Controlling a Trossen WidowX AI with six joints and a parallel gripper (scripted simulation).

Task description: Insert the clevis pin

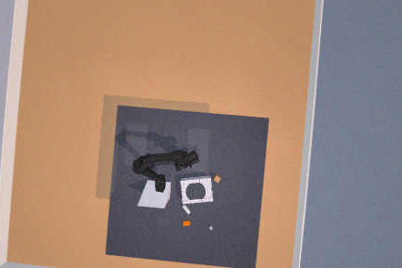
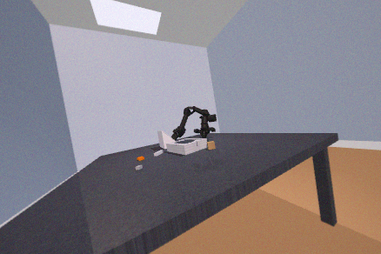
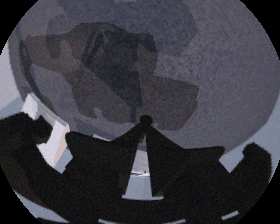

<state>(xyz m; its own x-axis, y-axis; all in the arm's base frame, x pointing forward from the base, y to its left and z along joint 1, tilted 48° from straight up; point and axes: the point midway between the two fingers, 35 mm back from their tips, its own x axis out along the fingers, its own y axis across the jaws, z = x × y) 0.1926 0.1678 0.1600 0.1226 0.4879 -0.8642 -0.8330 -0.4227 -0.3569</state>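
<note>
Now: gripper tip 210 mm to the left of the grey aluminium disc, 90 mm short of it and 40 mm below it. The rest, counted from my gripper tip: clevis pin 10 mm to the right; tan block 250 mm ahead, 80 mm to the right; rimmed tray 200 mm to the right, 90 mm ahead, 20 mm above.
</note>
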